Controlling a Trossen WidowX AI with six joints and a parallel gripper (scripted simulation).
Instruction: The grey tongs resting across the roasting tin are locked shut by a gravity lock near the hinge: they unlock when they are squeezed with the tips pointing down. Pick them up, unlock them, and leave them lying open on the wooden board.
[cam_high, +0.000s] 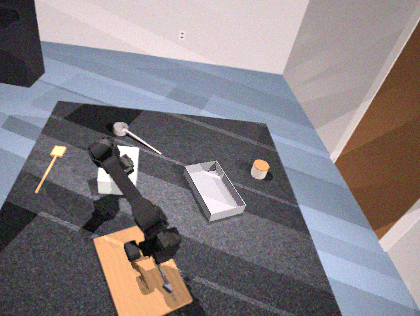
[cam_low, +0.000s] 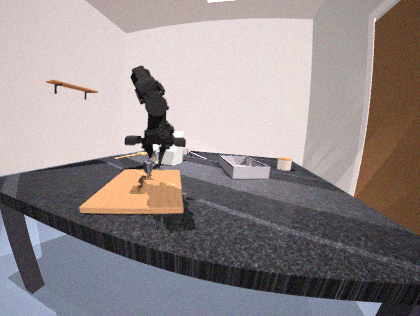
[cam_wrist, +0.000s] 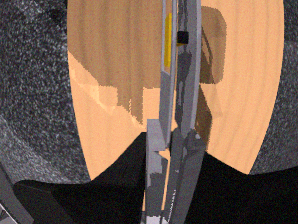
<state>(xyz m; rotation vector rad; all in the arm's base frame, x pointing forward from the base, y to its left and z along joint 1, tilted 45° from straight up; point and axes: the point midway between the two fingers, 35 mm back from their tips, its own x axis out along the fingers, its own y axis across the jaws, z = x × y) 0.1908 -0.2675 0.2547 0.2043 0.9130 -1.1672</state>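
The wooden board is 3 cm behind my gripper tip, 2 cm to the right of it and 6 cm below it. Round my gripper tip: small cup 47 cm ahead, 60 cm to the left, 4 cm below; roasting tin 22 cm ahead, 41 cm to the left, 4 cm below.
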